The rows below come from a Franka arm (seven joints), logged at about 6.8 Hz.
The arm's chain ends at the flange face. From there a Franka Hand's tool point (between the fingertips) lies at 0.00 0.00 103.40 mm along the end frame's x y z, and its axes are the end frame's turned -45 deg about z.
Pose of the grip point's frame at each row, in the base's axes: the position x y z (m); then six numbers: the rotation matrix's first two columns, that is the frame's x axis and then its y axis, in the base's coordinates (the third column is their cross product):
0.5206 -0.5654 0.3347 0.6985 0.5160 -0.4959 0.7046 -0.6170 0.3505
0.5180 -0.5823 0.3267 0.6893 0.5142 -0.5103 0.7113 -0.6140 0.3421
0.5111 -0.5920 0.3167 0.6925 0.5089 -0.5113 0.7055 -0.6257 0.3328
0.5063 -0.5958 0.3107 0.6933 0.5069 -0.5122 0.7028 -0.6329 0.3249
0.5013 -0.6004 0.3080 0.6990 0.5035 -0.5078 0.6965 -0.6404 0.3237
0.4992 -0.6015 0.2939 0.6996 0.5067 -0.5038 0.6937 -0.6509 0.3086
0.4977 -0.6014 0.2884 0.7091 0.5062 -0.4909 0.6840 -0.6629 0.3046
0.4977 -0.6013 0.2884 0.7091 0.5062 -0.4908 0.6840 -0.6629 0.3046
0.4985 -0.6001 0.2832 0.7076 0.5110 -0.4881 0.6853 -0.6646 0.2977
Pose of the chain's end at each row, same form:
0.5335 -0.5040 0.4169 0.9921 -0.0714 -0.1028 0.0043 -0.8012 0.5985
0.5322 -0.5204 0.4083 0.9904 -0.0706 -0.1189 0.0156 -0.7978 0.6027
0.5267 -0.5309 0.3986 0.9885 -0.0826 -0.1262 0.0092 -0.8023 0.5969
0.5228 -0.5353 0.3929 0.9872 -0.0891 -0.1324 0.0067 -0.8060 0.5919
0.5181 -0.5404 0.3905 0.9868 -0.0968 -0.1302 -0.0018 -0.8089 0.5880
0.5169 -0.5430 0.3773 0.9852 -0.1020 -0.1380 -0.0042 -0.8185 0.5745
0.5154 -0.5443 0.3728 0.9851 -0.1108 -0.1317 -0.0177 -0.8267 0.5625
0.5154 -0.5443 0.3728 0.9851 -0.1108 -0.1317 -0.0177 -0.8267 0.5624
0.5163 -0.5437 0.3680 0.9849 -0.1086 -0.1346 -0.0158 -0.8313 0.5556

